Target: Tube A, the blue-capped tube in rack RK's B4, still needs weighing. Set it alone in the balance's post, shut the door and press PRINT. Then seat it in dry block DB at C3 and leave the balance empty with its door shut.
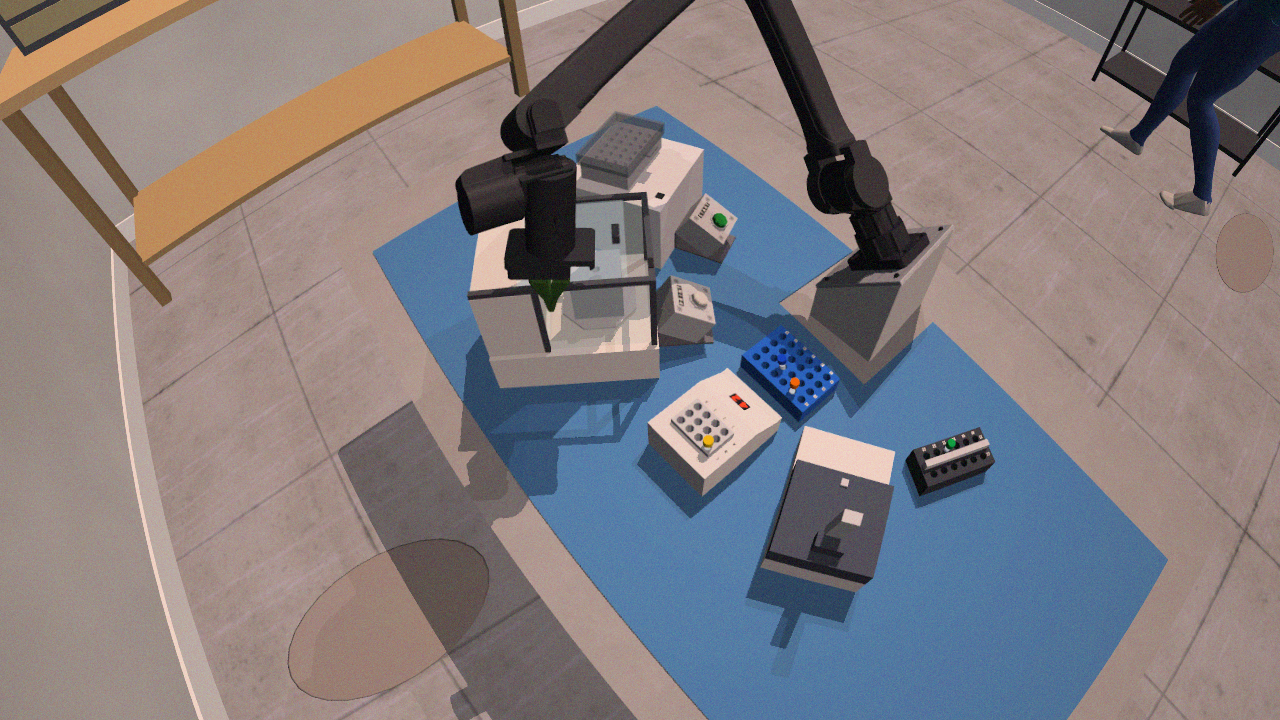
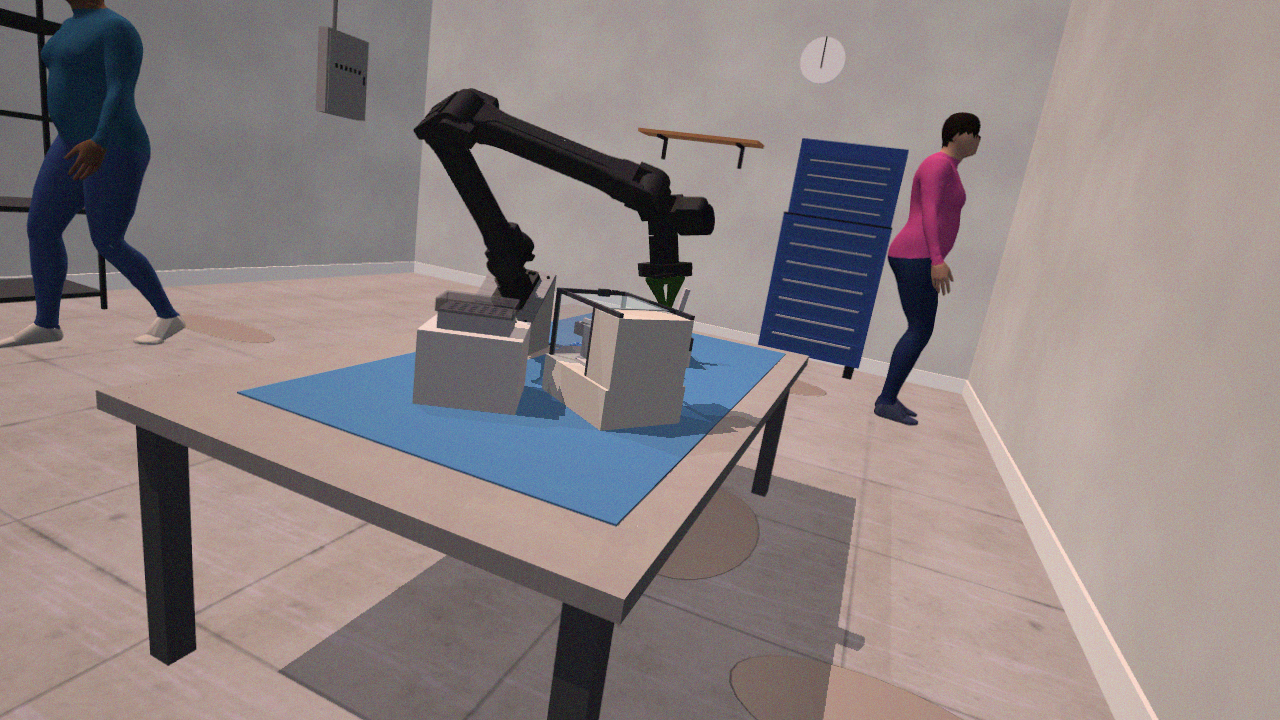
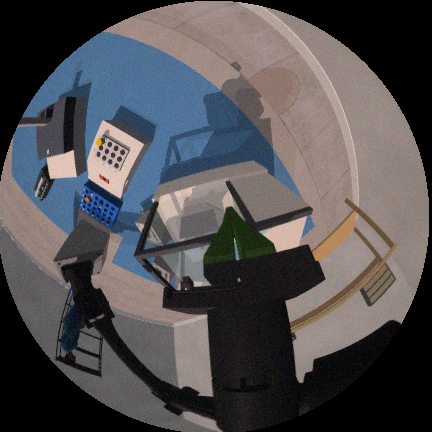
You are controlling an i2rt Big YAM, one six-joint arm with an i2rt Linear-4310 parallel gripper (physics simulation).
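Places are measured from the arm's base along level axes (x ahead, y left, z up), in centimetres.
Pixels of known places: gripper, between the fingertips: [image 1: 551,308] [image 3: 228,210]; arm's base, origin of its link: [image 1: 890,256] [image 2: 516,289] [image 3: 76,268].
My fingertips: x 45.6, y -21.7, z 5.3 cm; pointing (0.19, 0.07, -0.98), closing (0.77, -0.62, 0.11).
Ahead of a thing's pixels: the offset from my fingertips to its top centre. "*": to the spot under its first point.
My gripper [image 1: 550,306] [image 2: 665,304] [image 3: 228,210] is shut and empty, its green fingertips pointing down over the left part of the balance's top frame. The balance @[dx -10.5, dy -4.6, dz +2.7 cm] [image 1: 581,368] [image 2: 640,371] [image 3: 212,177] has a white body, clear panels and dark edge bars. I cannot tell whether its door is shut, and no tube can be made out inside. Tube A's blue cap @[dx -24.1, dy +19.1, dz -14.1 cm] [image 1: 782,360] shows in the blue rack RK [image 1: 799,411] [image 3: 116,216], beside an orange cap. Dry block DB @[dx -10.2, dy +19.7, dz -12.6 cm] [image 1: 677,449] [image 3: 116,186] is white with a red display; a yellow-capped tube @[dx -5.9, dy +22.2, dz -10.8 cm] [image 1: 708,441] [image 3: 99,142] stands in it.
A box with a green button @[* dx -35.9, dy -5.3, dz -12.5 cm] [image 1: 719,220] and a box with a pale round control [image 1: 699,300] stand right of the balance. A dark-lidded device @[* dx -11.5, dy +38.5, dz -11.6 cm] [image 1: 827,497], a black rack @[dx -32.5, dy +48.5, dz -14.8 cm] [image 1: 948,463] with a green cap, and a grey tray [image 1: 621,148] on a white box also stand around.
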